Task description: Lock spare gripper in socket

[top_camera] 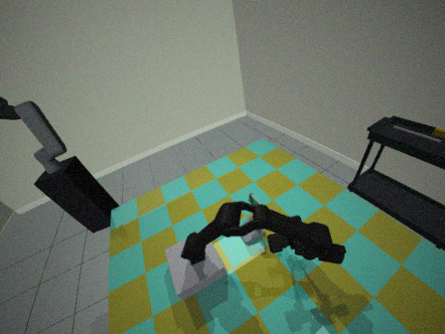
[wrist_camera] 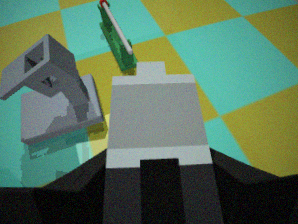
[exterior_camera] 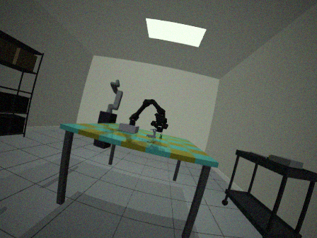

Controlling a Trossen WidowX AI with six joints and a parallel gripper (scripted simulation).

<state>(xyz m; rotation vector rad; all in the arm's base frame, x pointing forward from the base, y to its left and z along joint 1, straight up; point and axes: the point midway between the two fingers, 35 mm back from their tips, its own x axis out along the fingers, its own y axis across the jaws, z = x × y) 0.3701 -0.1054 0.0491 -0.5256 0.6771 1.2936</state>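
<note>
Now: the socket 10 cm behind my gripper tip, 12 cm to the left of it and 6 cm below it. From my gripper tip the other things lie so: spare gripper (1 cm above); green stand (1 cm behind, 24 cm to the left, 8 cm below).
</note>
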